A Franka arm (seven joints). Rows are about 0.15 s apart.
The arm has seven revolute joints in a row. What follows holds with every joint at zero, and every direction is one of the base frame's. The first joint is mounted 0.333 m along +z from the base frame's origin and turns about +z. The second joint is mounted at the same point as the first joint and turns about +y. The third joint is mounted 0.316 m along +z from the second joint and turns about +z. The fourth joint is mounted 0.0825 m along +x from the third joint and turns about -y. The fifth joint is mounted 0.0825 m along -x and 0.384 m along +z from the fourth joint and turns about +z. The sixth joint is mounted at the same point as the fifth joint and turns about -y. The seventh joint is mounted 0.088 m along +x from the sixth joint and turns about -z. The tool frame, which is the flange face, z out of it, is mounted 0.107 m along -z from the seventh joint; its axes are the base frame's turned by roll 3.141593, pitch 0 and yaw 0 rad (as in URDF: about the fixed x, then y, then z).
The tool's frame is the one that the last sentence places.
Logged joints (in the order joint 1, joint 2, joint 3, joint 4, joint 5, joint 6, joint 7), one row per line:
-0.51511 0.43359 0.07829 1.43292 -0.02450 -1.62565 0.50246
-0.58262 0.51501 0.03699 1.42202 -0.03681 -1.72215 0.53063
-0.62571 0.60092 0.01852 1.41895 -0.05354 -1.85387 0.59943
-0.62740 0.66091 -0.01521 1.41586 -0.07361 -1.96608 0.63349
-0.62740 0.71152 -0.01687 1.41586 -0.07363 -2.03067 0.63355
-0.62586 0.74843 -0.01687 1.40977 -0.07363 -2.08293 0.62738
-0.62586 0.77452 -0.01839 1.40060 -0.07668 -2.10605 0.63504
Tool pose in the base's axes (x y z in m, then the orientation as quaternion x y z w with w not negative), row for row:
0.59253 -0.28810 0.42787 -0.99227 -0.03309 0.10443 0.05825
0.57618 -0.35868 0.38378 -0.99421 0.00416 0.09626 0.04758
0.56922 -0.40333 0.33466 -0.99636 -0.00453 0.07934 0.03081
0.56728 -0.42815 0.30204 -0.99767 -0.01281 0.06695 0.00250
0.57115 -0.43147 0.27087 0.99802 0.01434 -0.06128 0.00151
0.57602 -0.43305 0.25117 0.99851 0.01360 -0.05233 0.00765
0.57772 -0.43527 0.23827 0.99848 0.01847 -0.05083 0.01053
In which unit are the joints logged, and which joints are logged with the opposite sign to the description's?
The joints are logged in radians. Opposite sign: joint 4, joint 6, joint 7.
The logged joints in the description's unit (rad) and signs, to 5 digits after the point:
-0.51511 0.43359 0.07829 -1.43292 -0.02450 1.62565 -0.50246
-0.58262 0.51501 0.03699 -1.42202 -0.03681 1.72215 -0.53063
-0.62571 0.60092 0.01852 -1.41895 -0.05354 1.85387 -0.59943
-0.62740 0.66091 -0.01521 -1.41586 -0.07361 1.96608 -0.63349
-0.62740 0.71152 -0.01687 -1.41586 -0.07363 2.03067 -0.63355
-0.62586 0.74843 -0.01687 -1.40977 -0.07363 2.08293 -0.62738
-0.62586 0.77452 -0.01839 -1.40060 -0.07668 2.10605 -0.63504

